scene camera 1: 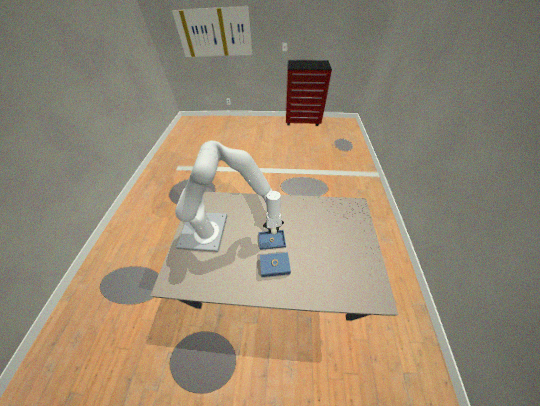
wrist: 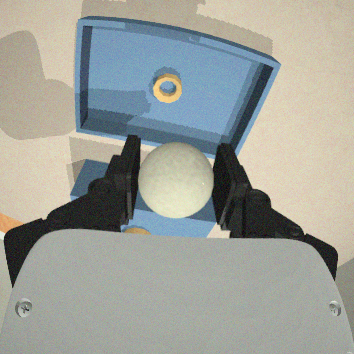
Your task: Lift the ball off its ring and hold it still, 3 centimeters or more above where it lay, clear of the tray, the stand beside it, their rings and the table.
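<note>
A pale cream ball point(scene camera 1: 274, 231) point(wrist: 176, 180) is held between the two black fingers of my gripper point(scene camera 1: 273, 230) point(wrist: 176, 159), which is shut on it. The ball hangs above the blue tray point(scene camera 1: 260, 246) point(wrist: 175, 30), apart from it. The tan ring point(scene camera 1: 272, 240) point(wrist: 158, 93) lies bare on the tray's floor. The blue stand point(scene camera 1: 267, 270) point(wrist: 170, 224) is beside the tray, with its own ring point(scene camera 1: 272, 264) point(wrist: 136, 231) on top; the gripper body hides part of both in the wrist view.
The grey-beige table point(scene camera 1: 330, 270) point(wrist: 310, 100) carries the tray, the stand and the arm's grey base plate point(scene camera 1: 192, 245) at its left. The arm's shadow falls across the table. A red tool cabinet point(scene camera 1: 306, 95) stands far back by the wall.
</note>
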